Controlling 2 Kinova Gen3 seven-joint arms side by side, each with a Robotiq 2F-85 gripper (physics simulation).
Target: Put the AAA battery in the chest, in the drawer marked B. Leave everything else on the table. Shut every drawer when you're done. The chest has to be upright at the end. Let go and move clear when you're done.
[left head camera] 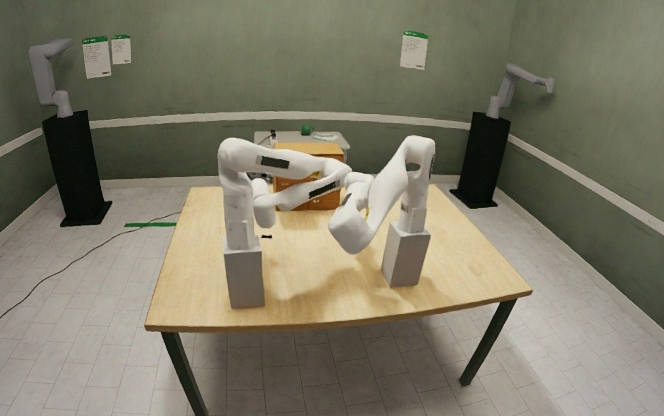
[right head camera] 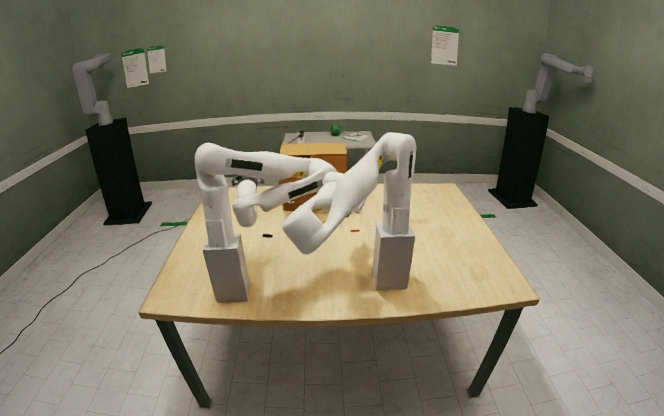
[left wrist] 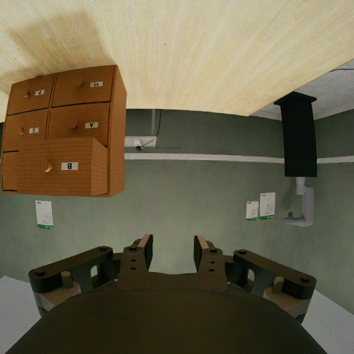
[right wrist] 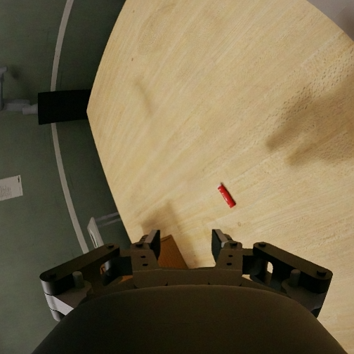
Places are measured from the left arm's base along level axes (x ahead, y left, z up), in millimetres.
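Pixels of known places: left arm's base at its link origin: (left head camera: 241, 243) (right head camera: 222, 241); right arm's base at its link origin: (left head camera: 410, 228) (right head camera: 395, 229).
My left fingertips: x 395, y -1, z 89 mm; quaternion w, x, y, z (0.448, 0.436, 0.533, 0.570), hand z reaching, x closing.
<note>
Ahead of a thing's pixels: the offset from my left fingertips to its top centre. Level surfaces: height alone.
The wooden chest {dx +339, dy -236, dz -14 mm} (left head camera: 310, 148) (right head camera: 314, 149) (left wrist: 118, 120) (right wrist: 172, 252) stands upright at the back of the table. Its drawer marked B (left wrist: 55, 172) is pulled out, in the top row; the drawers marked A (left wrist: 80, 117) and M (left wrist: 80, 92) look shut. The inside of drawer B is hidden. A small red battery {dx +59, dy -451, dz -307 mm} (right head camera: 354, 231) (right wrist: 226, 195) lies on the table in front of the chest; the right arm hides it in the left head view. My left gripper (left wrist: 173, 245) is open and empty, in front of the chest and off to one side. My right gripper (right wrist: 185, 239) is open and empty, above the table and apart from the battery.
A small black object {dx -8, dy -52, dz -303 mm} (left head camera: 266, 236) (right head camera: 267, 235) lies on the table {dz -317 mm} (left head camera: 320, 310) (right head camera: 320, 305) near the left arm's base. Both arms reach inward and partly cover the chest in the head views. A side table (left head camera: 340, 141) with a green mug (left head camera: 307, 130) (right head camera: 336, 130) stands behind.
</note>
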